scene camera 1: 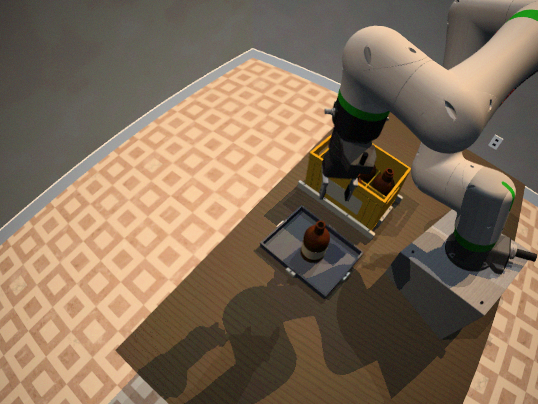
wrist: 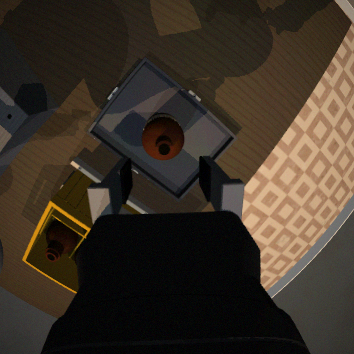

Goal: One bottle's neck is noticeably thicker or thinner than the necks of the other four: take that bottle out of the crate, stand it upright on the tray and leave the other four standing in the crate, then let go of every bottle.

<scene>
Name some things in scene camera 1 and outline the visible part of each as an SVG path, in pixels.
The gripper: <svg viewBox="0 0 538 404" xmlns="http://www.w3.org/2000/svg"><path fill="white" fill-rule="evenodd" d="M332 132L329 150L325 153L322 161L322 185L319 196L320 200L324 199L326 188L329 184L328 178L351 179L344 193L345 201L349 201L355 187L358 187L357 177L359 174L347 173L340 159L339 142Z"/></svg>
A brown bottle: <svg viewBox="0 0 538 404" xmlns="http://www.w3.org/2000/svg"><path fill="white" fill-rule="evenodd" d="M321 220L317 221L316 225L310 226L304 234L300 253L302 258L310 263L317 263L323 259L330 241L329 231L325 228L325 222Z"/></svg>
</scene>
